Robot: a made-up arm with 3 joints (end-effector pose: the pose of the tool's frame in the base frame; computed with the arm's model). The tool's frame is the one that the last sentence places. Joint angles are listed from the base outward.
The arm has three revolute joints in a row. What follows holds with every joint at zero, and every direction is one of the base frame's.
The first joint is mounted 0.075 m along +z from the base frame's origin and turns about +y.
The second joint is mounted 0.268 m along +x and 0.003 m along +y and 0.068 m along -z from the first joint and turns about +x.
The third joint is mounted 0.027 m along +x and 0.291 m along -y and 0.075 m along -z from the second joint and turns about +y.
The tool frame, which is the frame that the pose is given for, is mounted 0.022 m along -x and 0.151 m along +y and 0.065 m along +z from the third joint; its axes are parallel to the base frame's.
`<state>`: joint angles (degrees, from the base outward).
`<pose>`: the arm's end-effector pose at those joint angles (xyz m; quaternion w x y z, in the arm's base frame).
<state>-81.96 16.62 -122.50</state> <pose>0.2641 -0.0944 0.2922 0.2096 -0.1356 0.9670 0.0501</pose>
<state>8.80 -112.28 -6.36</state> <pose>0.2730 0.0442 0.0999 0.5570 -0.8231 0.0119 0.1095</pose>
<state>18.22 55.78 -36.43</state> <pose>0.1630 -0.0462 -0.1933 0.8727 0.4156 -0.1399 -0.2147</pose>
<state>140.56 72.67 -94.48</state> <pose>-0.3265 0.0587 0.1069 0.7413 -0.2738 0.3153 -0.5255</pose>
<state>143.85 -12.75 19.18</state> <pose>-0.2642 -0.1350 -0.0644 0.1466 -0.0516 0.9829 0.0983</pose>
